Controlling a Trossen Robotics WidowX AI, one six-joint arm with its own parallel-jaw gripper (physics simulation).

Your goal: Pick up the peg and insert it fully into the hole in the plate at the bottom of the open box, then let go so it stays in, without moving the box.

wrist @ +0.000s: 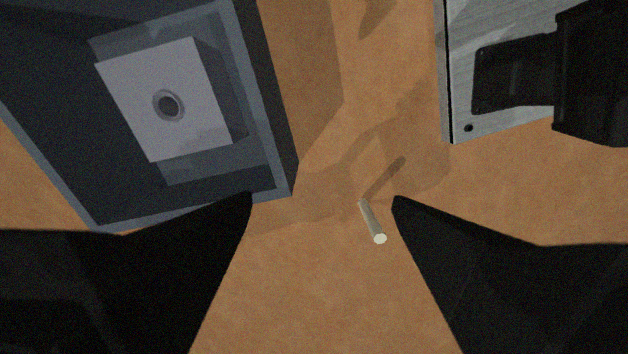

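Seen in the pictures: gripper, fingertip midpoint: (322, 200); arm's base at its link origin: (504, 77).
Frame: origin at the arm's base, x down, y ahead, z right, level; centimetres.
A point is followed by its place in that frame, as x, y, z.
The pale, thin peg (370, 220) @(-3.3, 16.2, -12.3) stands upright on the brown table, its light round top toward the camera. My gripper (322, 200) @(-12.7, 20.6, -3.4) is open with nothing between its fingers. In the view the peg shows between the two black fingertips, close to the right one; how far below them it is I cannot tell. The dark blue-grey open box (285, 193) @(-7.6, 23.9, -4.8) is at the upper left, partly covered by the left finger. Inside it lies the light grey plate (200, 135) @(-3.6, 31.3, 1.1) with a round, dark hole (168, 105) @(-2.3, 33.9, 4.5) near its middle.
A brushed metal base plate (462, 131) @(-0.2, 4.1, -4.8) with a black robot part (585, 80) @(-10.0, 4.4, -0.4) on it is at the upper right. The brown table (320, 300) @(2.2, 25.9, -32.0) runs between the box and that base. Shadows fall across the table beside the box and around the peg.
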